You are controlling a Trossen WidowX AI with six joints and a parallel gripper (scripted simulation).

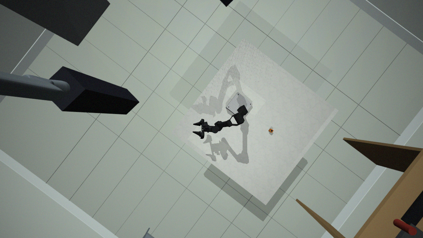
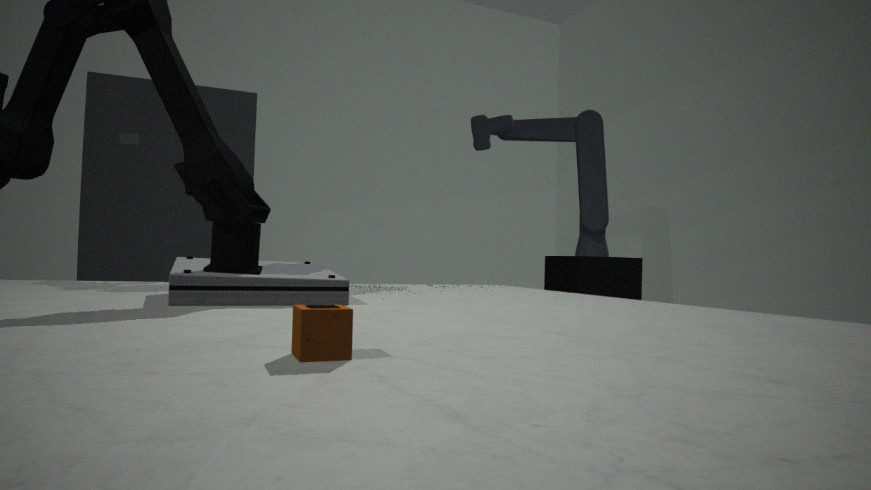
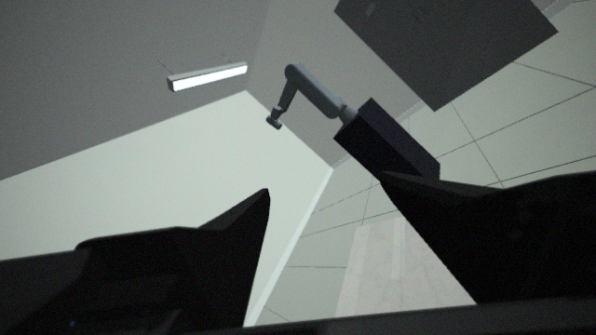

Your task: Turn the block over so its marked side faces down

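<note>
Now: gripper tip 590 mm short of the orange block, 550 mm to the right of it and 190 mm above it.
</note>
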